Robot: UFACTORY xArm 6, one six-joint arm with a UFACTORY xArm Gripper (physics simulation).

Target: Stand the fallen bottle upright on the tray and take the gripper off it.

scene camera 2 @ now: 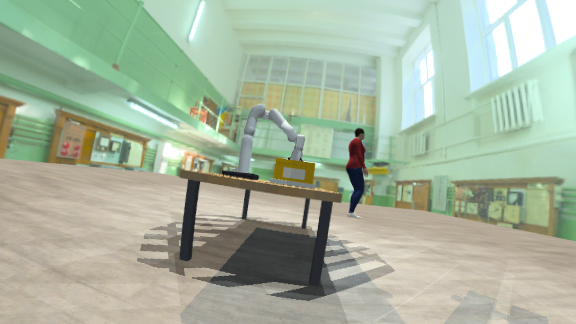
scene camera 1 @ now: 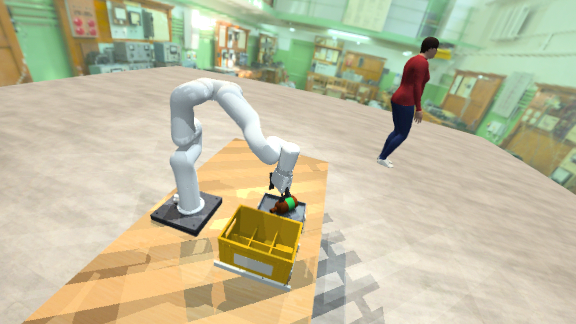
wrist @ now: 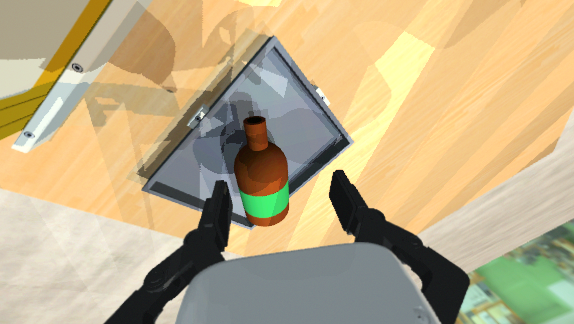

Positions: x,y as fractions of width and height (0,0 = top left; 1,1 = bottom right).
Labels:
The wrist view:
my gripper: 0.49,0.58
brown bottle: 0.45,0.52

